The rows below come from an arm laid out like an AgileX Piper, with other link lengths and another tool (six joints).
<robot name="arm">
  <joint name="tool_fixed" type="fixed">
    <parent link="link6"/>
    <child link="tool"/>
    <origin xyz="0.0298 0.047 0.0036" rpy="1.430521 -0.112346 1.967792"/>
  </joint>
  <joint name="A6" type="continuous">
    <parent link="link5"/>
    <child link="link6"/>
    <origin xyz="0.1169 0 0.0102" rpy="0 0 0"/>
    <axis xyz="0.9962 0 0.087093"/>
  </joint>
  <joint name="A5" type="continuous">
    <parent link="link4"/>
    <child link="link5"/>
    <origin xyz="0 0 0" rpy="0 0 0"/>
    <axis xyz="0 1 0"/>
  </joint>
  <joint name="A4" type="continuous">
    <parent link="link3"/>
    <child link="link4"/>
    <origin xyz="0.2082 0 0.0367" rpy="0 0 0"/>
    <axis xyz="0.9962 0 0.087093"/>
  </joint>
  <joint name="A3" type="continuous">
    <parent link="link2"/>
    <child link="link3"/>
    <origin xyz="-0.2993 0 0.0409" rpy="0 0 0"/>
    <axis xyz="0 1 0"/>
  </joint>
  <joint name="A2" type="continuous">
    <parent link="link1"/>
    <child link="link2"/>
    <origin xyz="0 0 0" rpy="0 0 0"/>
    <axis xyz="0 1 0"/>
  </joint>
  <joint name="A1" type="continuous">
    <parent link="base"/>
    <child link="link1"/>
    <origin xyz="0 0 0.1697" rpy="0 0 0"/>
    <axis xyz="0 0 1"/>
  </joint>
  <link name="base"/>
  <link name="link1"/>
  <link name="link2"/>
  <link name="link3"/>
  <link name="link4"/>
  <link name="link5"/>
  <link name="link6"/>
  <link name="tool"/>
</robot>
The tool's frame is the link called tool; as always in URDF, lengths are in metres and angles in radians. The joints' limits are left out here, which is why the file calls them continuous.
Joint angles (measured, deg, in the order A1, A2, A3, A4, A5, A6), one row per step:
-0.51 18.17 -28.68 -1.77 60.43 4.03
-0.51 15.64 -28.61 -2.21 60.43 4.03
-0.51 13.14 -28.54 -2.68 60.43 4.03
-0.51 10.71 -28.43 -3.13 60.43 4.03
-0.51 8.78 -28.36 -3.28 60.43 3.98
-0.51 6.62 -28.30 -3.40 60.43 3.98
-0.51 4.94 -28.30 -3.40 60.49 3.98
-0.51 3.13 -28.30 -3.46 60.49 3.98
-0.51 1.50 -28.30 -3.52 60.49 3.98
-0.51 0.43 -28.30 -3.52 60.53 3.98
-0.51 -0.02 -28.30 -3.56 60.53 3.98
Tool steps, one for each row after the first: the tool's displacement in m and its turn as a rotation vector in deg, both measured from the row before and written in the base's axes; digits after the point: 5 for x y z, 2 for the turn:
-0.00455 -0.00094 0.00072 -0.44 -2.46 -0.13
-0.00448 -0.00101 0.00050 -0.47 -2.43 -0.15
-0.00435 -0.00097 0.00009 -0.44 -2.32 -0.17
-0.00351 -0.00030 0.00014 -0.19 -1.86 -0.03
-0.00392 -0.00023 0.00018 -0.13 -2.10 -0.05
-0.00318 0.00002 0.00021 -0.01 -1.62 0.00
-0.00332 -0.00011 0.00023 -0.07 -1.81 -0.03
-0.00300 -0.00011 0.00012 -0.07 -1.63 -0.03
-0.00203 0.00001 -0.00004 -0.01 -1.03 0.00
-0.00082 -0.00008 -0.00001 -0.04 -0.45 -0.02

